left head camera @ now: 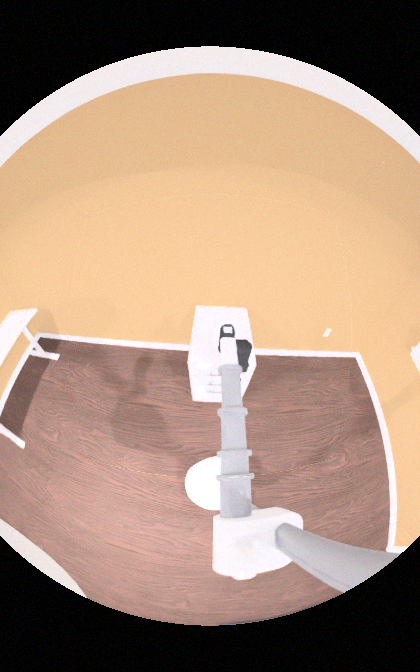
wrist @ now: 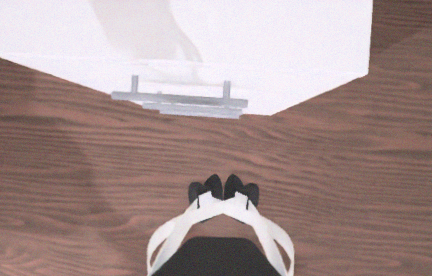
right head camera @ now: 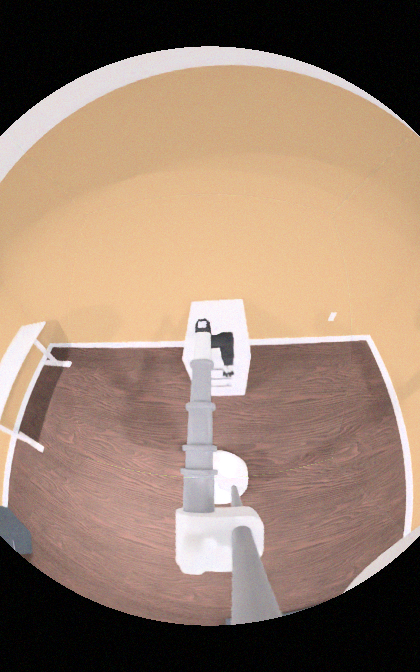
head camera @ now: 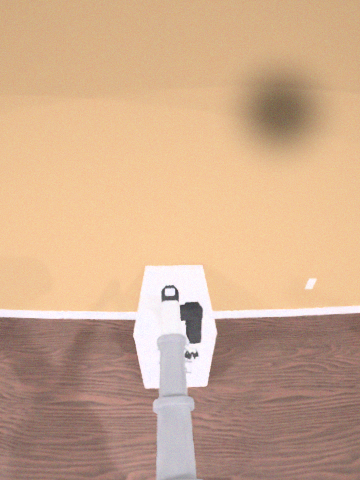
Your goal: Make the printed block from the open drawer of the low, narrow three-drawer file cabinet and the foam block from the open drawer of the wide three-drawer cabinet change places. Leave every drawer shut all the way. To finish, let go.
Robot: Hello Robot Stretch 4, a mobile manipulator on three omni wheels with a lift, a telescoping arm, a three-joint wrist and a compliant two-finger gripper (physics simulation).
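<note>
A white three-drawer cabinet [head camera: 172, 274] [left head camera: 207, 320] [right head camera: 232, 312] [wrist: 300, 40] stands against the wall. I cannot tell surely which of the two task cabinets it is. Its grey bar handles [wrist: 180, 98] lie close together one below another in the wrist view, and its drawers look shut. My gripper [head camera: 191, 354] [right head camera: 228, 373] [wrist: 223, 189] points down, with its dark fingertips together and nothing visible between them. It hangs above and a little in front of the handle side. In the left head view the arm hides the fingertips. The printed block and foam block do not show.
A white table [left head camera: 14, 332] [right head camera: 22, 350] with splayed legs stands at the left wall. A dark blue-grey object [right head camera: 14, 531] shows at the lower left edge. Part of a white object [left head camera: 416, 356] shows at the right edge. The wall rises right behind the cabinet.
</note>
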